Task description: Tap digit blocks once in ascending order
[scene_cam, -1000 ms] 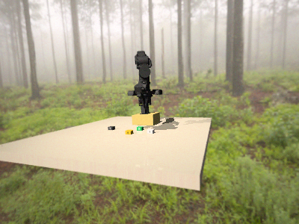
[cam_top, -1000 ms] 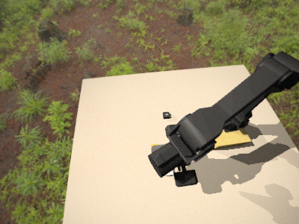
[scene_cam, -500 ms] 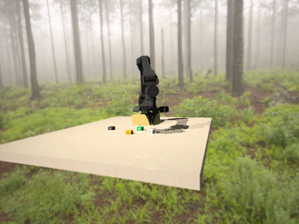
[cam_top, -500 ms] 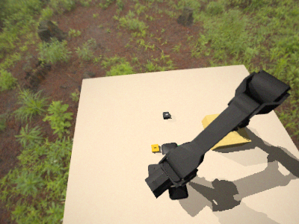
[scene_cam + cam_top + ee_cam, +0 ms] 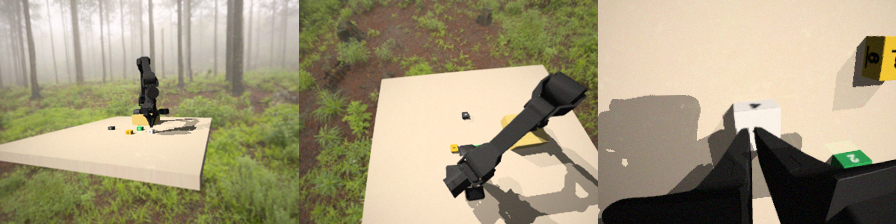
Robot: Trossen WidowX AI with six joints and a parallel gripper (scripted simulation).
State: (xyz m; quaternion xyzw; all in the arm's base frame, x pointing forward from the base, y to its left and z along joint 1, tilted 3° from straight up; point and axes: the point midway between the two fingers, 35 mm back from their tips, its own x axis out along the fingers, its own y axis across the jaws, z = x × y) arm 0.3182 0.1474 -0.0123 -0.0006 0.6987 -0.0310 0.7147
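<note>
Now: the white block 20 mm below my gripper tip, 10 mm to the right of it and 10 mm behind it. Also, from my gripper tip: black block (280 mm to the right, 60 mm behind, 20 mm below); green block (100 mm to the right, 70 mm behind, 20 mm below); yellow block (120 mm to the right, 40 mm ahead, 20 mm below).
</note>
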